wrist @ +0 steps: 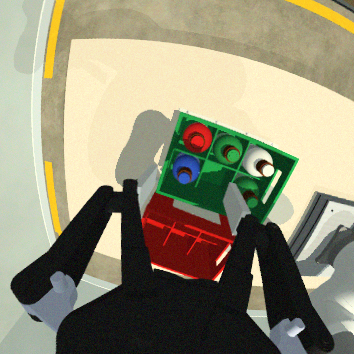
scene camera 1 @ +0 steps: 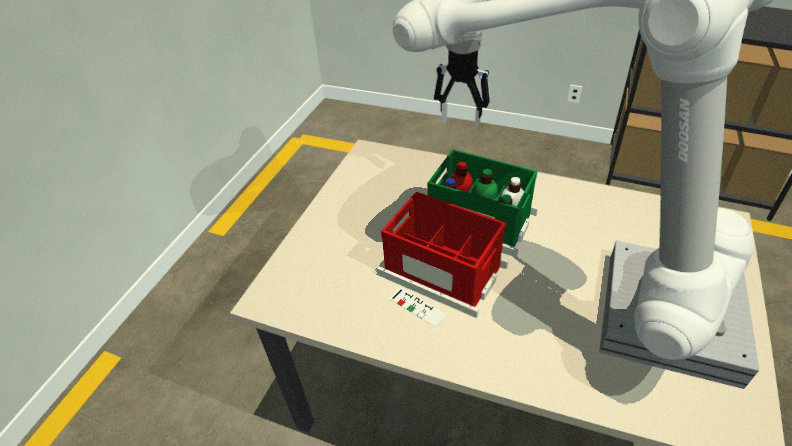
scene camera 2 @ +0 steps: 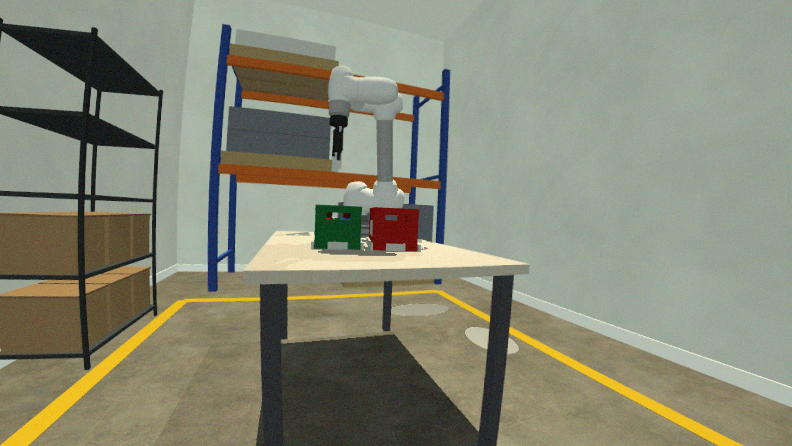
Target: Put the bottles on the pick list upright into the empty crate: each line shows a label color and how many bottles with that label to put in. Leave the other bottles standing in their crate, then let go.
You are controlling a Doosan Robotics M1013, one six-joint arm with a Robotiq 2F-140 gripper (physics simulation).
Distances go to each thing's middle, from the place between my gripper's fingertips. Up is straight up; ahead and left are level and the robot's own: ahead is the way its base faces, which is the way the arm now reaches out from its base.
Now: hand 3 cm to the left of the red bottle (wrist: 196,137) and 24 cm above it. From my hand the other things lie so: pick list (scene camera 1: 422,309) 4 cm behind, 41 cm to the left, 32 cm below; then white bottle (wrist: 256,161) 17 cm behind, 2 cm to the right, 24 cm below.
